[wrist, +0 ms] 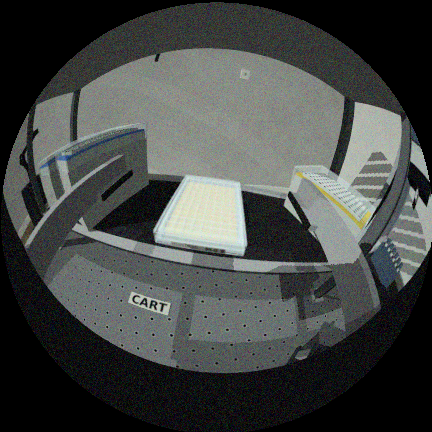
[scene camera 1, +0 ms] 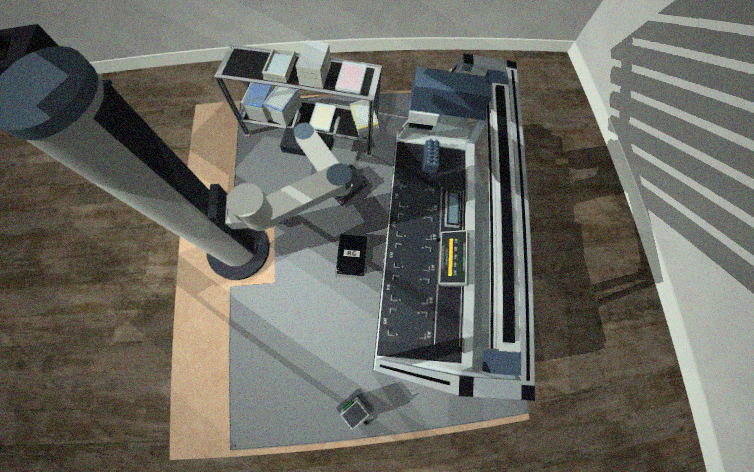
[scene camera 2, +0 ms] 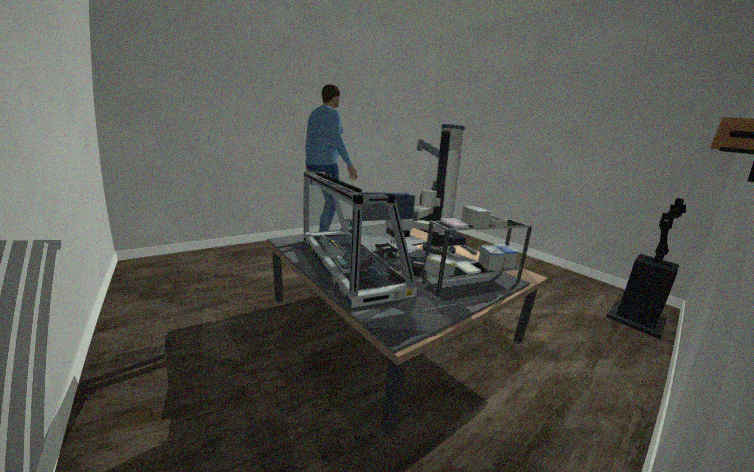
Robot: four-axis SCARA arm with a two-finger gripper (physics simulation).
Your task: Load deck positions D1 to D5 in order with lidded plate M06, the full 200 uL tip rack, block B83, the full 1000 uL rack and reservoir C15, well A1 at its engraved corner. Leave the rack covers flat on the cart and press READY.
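My gripper is open and empty at the lower level of the shelf rack. Its fingers stand wide on either side of a pale yellow lidded plate, apart from it; the plate's label is not readable. Left of it stand blue-rimmed tip boxes, partly hidden by the left finger in the wrist view. Right of it stands a yellow-rimmed tip rack. A pink-topped plate and a tall grey box stand on the top level. The deck shows bare position marks.
A blue block stands at the deck's far end. A panel with a yellow bar is beside the positions. A black "RG" block and a small box are on the table. A person stands behind the framed machine.
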